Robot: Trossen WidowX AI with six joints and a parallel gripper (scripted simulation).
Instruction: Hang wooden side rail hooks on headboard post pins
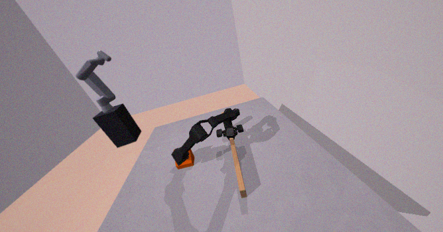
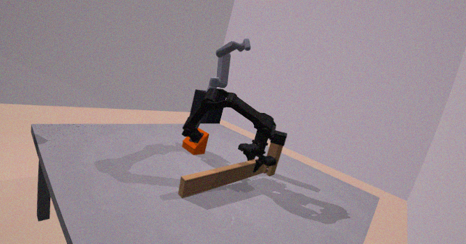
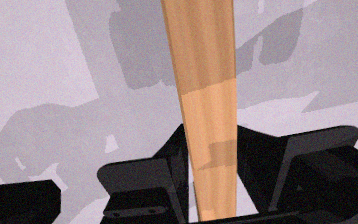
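Right now the wooden headboard post is 16 cm to the left of my gripper tip, 4 cm above it and 2 cm ahead of it.
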